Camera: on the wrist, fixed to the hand. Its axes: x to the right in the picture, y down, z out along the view.
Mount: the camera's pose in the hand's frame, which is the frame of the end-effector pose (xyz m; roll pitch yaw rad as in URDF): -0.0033 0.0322 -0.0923 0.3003 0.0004 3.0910
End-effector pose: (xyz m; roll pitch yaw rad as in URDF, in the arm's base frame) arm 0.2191 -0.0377 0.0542 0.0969 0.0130 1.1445
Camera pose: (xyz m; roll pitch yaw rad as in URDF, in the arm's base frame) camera 0.1799 -0.0248 -0.0345 0.2042 -0.0175 -2.0475
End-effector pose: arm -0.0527 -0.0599 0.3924 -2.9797 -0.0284 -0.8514
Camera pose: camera -0.0916 -0.0863 0.4782 -3.0016 0.0361 2.3402
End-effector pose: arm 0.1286 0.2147 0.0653 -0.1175 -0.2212 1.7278
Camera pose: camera 0.1049 0.2289 -0.0285 0.4064 0.2272 -1.4653
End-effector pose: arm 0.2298 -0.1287 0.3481 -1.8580 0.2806 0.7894
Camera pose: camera 0.2960 -0.2006 0.3445 2.1545 -0.2322 -2.3371
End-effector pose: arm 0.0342 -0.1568 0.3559 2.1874 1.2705 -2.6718
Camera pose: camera -0.0071 -0.2413 0.3826 -1.9953 -1.3104 0.5824
